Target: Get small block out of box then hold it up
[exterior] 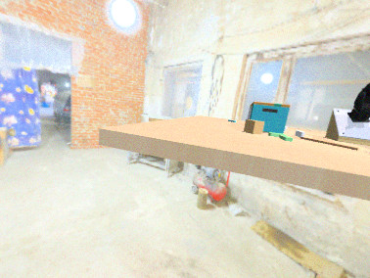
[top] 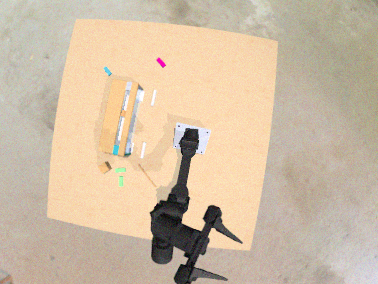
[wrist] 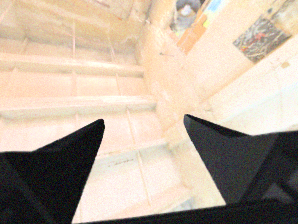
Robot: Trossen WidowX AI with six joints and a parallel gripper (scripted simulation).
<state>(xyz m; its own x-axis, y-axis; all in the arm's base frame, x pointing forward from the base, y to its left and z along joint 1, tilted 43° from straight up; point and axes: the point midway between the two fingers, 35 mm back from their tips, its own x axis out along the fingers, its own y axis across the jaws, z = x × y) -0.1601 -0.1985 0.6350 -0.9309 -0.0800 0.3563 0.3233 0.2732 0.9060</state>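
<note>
The orange-tan block lies 46 cm ahead of my gripper tip, 37 cm to the right of it and 66 cm below it. The rest, counted from my gripper tip: cyan marker: 62 cm ahead, 64 cm to the right, 74 cm below; then magenta marker: 30 cm ahead, 70 cm to the right, 74 cm below; then thin stick: 34 cm ahead, 4 cm to the right, 75 cm below.
</note>
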